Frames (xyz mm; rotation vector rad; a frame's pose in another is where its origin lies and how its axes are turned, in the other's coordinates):
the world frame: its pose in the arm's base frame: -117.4 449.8 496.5 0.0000 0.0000 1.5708
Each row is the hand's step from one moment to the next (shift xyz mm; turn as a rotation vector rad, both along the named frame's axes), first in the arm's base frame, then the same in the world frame.
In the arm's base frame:
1: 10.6 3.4 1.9 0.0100 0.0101 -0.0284
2: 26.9 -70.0 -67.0 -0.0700 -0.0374 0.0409
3: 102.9 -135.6 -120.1 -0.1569 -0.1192 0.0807
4: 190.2 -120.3 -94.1 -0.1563 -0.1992 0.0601
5: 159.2 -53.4 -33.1 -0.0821 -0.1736 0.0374
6: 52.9 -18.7 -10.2 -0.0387 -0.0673 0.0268
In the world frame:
1: 3.4 -10.6 1.9 0.0101 -0.0100 -0.0284
2: -70.0 -26.9 -67.0 -0.0374 0.0700 0.0409
3: -135.6 -102.9 -120.1 -0.1192 0.1569 0.0807
4: -120.3 -190.2 -94.1 -0.1992 0.1563 0.0601
5: -53.4 -159.2 -33.1 -0.1736 0.0821 0.0374
6: -18.7 -52.9 -10.2 -0.0673 0.0387 0.0268

